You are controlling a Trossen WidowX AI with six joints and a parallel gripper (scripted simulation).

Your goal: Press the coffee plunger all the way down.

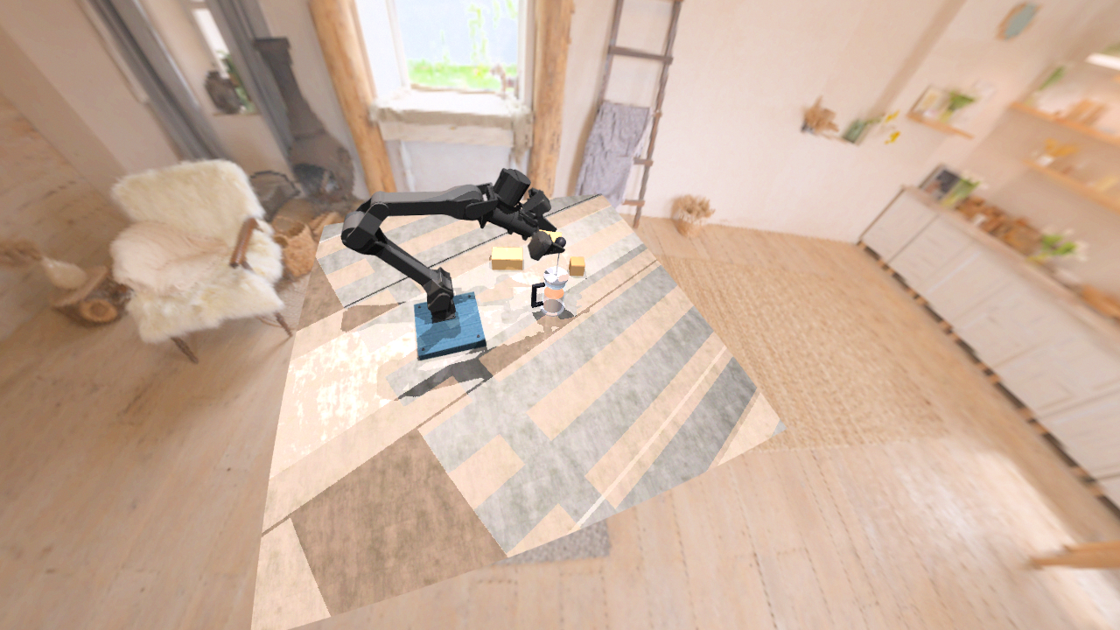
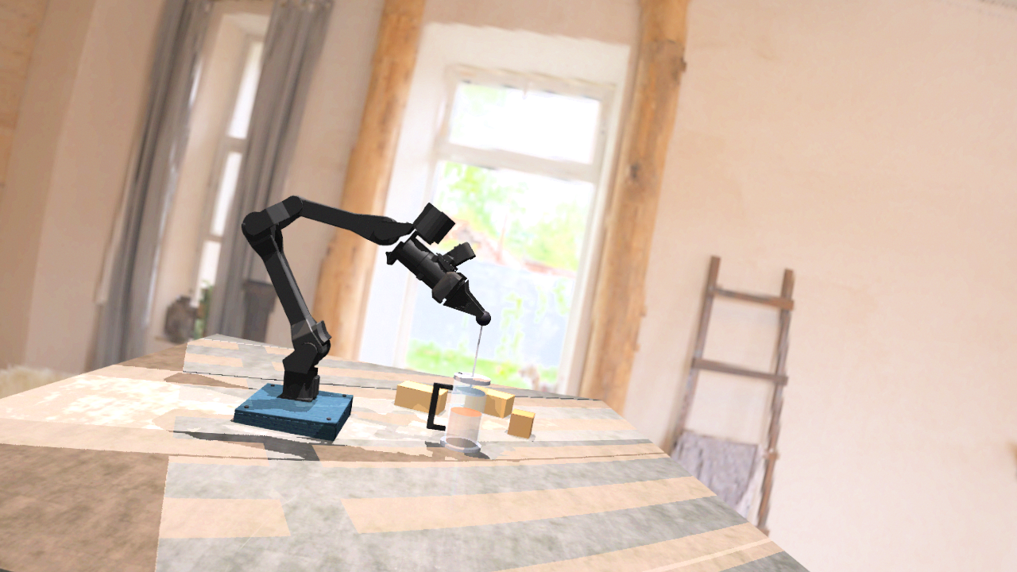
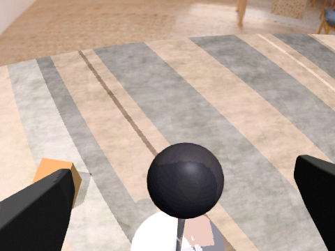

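My gripper tip is now 140 mm above the coffee press and 20 mm past it.
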